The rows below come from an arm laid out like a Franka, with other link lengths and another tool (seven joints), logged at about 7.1 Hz.
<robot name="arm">
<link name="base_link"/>
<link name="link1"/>
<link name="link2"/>
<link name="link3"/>
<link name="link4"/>
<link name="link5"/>
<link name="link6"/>
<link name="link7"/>
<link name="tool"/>
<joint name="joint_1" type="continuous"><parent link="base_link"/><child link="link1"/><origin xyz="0 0 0.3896" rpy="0 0 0"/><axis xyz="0 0 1"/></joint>
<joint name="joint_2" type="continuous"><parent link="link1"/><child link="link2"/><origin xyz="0 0 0" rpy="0 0 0"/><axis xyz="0 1 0"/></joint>
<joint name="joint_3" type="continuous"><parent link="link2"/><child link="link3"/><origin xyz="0 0 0.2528" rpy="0 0 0"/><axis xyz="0 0 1"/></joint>
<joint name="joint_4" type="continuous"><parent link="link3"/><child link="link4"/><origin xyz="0.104 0 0" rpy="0 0 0"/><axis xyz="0 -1 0"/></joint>
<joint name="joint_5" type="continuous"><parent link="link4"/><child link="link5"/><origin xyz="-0.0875 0 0.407" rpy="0 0 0"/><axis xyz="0 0 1"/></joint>
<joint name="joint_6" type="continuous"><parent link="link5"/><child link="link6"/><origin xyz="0 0 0" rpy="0 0 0"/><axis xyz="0 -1 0"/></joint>
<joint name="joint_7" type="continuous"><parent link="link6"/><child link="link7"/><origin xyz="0.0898 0 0" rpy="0 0 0"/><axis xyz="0 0 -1"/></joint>
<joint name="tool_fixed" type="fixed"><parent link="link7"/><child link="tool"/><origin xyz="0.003 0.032 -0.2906" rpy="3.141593 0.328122 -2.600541"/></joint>
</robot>
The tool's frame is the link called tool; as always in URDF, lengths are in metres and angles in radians. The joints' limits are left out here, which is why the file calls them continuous.
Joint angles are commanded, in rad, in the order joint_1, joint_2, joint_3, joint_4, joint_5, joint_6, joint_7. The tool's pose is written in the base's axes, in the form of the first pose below.
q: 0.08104, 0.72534, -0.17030, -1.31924, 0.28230, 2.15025, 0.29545
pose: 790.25 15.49 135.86 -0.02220 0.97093 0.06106 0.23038
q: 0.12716, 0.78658, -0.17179, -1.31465, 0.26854, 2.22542, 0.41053
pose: 796.98 40.64 99.72 0.01029 0.97102 0.04565 0.23436
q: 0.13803, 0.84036, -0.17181, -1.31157, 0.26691, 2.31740, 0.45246
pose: 807.12 41.81 72.02 0.02672 0.96642 0.03499 0.25315
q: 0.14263, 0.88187, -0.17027, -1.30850, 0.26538, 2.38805, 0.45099
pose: 812.98 41.65 51.27 0.02345 0.96255 0.02861 0.26857
